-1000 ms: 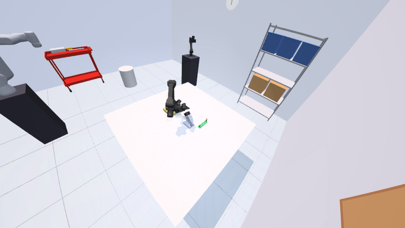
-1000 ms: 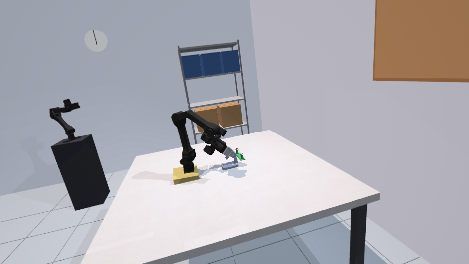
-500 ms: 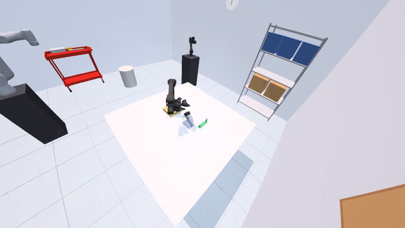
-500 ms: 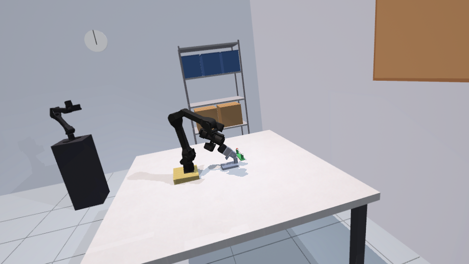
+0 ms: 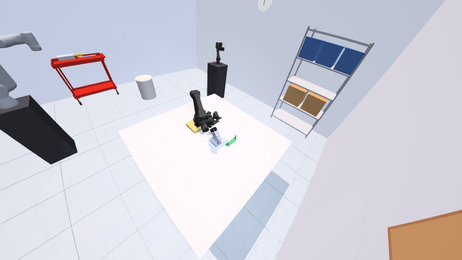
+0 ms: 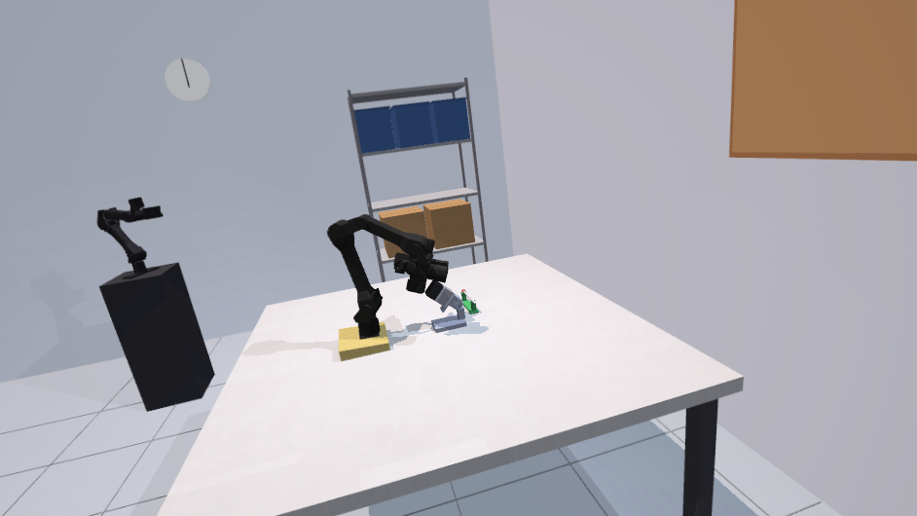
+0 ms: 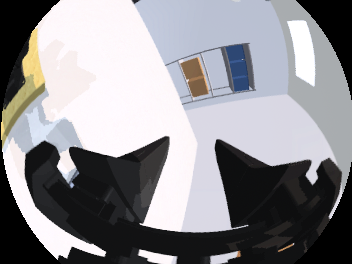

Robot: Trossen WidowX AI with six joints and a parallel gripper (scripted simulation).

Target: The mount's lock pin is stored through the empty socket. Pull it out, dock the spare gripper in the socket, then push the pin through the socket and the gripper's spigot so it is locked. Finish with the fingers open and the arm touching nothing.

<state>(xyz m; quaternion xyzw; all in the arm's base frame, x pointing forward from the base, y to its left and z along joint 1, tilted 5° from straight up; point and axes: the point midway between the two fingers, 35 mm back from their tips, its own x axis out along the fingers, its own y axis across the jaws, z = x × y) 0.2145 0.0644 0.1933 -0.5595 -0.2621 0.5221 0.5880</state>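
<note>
My gripper tip is 19 cm above the green cradle, 15 cm short of it and 3 cm to the right of it. The rest, counted from my gripper tip: grey mount (16 cm below, 9 cm to the right, 6 cm ahead); then spare gripper (10 cm below, 9 cm to the right, 3 cm ahead).
</note>
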